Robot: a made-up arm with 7 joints.
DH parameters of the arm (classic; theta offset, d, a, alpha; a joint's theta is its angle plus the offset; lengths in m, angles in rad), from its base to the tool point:
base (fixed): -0.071 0 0 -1.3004
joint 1: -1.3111 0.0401 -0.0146 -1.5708
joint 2: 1.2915 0 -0.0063 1.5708
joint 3: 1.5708 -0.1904 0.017 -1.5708
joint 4: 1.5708 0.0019 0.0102 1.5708
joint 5: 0 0.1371 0 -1.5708
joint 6: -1.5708 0 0.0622 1.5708
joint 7: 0 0 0 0
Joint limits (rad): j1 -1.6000..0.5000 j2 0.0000..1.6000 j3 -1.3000..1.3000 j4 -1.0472..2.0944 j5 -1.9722..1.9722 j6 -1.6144..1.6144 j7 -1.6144..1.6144
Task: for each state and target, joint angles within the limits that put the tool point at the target. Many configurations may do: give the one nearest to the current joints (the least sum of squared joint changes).
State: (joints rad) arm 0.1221 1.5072 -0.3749 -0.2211 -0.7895 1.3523 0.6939
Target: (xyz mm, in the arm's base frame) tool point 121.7 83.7 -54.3
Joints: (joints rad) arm -0.2226 1.5468 -0.0269 -1.0472 -1.4049 0.9569 0.6939
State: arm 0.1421 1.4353 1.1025 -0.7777 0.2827 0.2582 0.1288
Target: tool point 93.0 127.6 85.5
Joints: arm 0.1784 1.2324 1.1352 -0.9882 0.2893 0.2112 0.1288
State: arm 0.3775 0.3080 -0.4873 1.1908 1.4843 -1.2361 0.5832
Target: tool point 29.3 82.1 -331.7
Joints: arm -0.0759 0.3971 -0.3407 0.9171 1.3650 -1.3317 0.5832
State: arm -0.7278 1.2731 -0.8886 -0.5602 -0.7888 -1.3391 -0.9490
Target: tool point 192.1 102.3 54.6
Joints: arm -0.9865 1.4214 -0.6544 -0.3289 -0.9237 -1.3087 -0.9490
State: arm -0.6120 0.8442 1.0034 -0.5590 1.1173 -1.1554 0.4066
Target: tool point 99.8 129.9 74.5
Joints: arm -0.6927 0.9526 1.0918 -0.7708 1.0245 -1.1286 0.4066
